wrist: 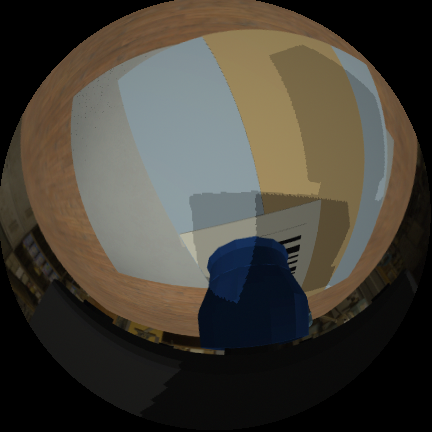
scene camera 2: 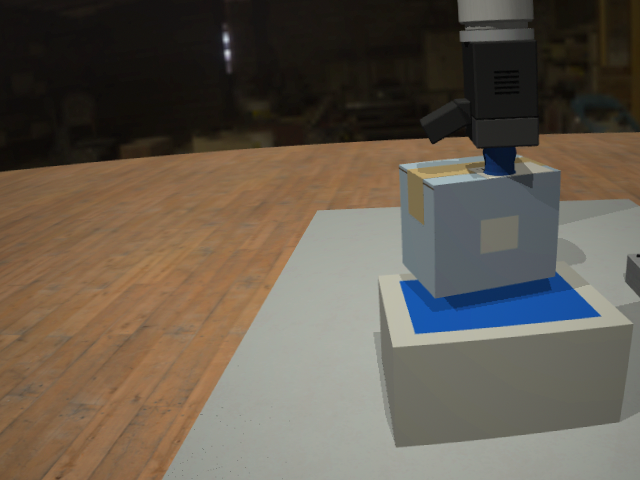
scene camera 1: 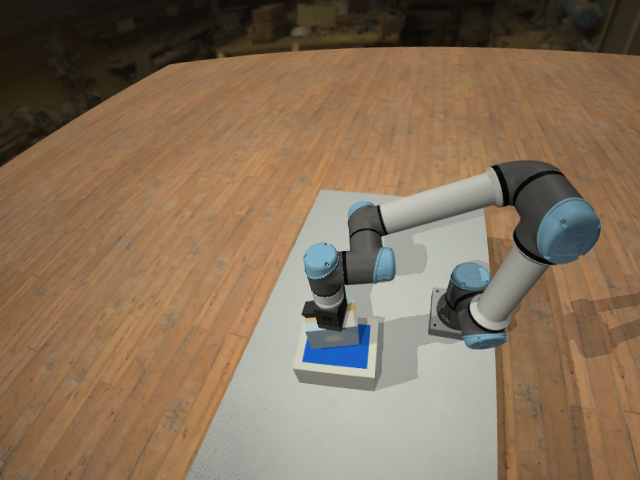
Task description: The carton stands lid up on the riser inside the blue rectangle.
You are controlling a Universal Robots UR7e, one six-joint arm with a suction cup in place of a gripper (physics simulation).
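Frame: origin at the arm's base, x ahead, y left, z up, level; metres.
Where they show: end effector, tool point: (wrist: 243, 248) (scene camera 2: 500, 184); arm's base, origin of the base link: (scene camera 1: 457, 311).
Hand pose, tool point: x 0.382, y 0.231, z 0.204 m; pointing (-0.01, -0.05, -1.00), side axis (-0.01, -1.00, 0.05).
Note:
Each offset is from my tool point to the centre of the thing. Level surfaces: height alone.
The light blue-grey carton @[dz -0.047, dx +0.020, dy -0.032 m] (scene camera 1: 332, 337) (scene camera 2: 485, 238) (wrist: 189, 132) stands upright with its taped lid and barcode label on top. It is on the beige riser @[dz -0.192, dx +0.006, dy -0.006 m] (scene camera 1: 337, 378) (scene camera 2: 470, 381), over the back left part of the blue rectangle @[dz -0.132, dx +0.006, dy -0.006 m] (scene camera 1: 347, 354) (scene camera 2: 485, 311). Its base is at the blue surface; I cannot tell whether it rests fully or hovers a hair above. My suction cup (scene camera 2: 499, 162) (wrist: 254, 289) presses straight down on the lid near the label and grips the carton. Blue shows free in front and to the right of the carton.
The riser stands on a grey mat @[dz -0.252 m] (scene camera 1: 270, 429) (scene camera 2: 294, 357) laid over a wooden floor (scene camera 1: 199, 190). The arm's base (scene camera 1: 442, 314) is bolted to the mat to the right of the riser, and the arm's links reach over the mat behind it.

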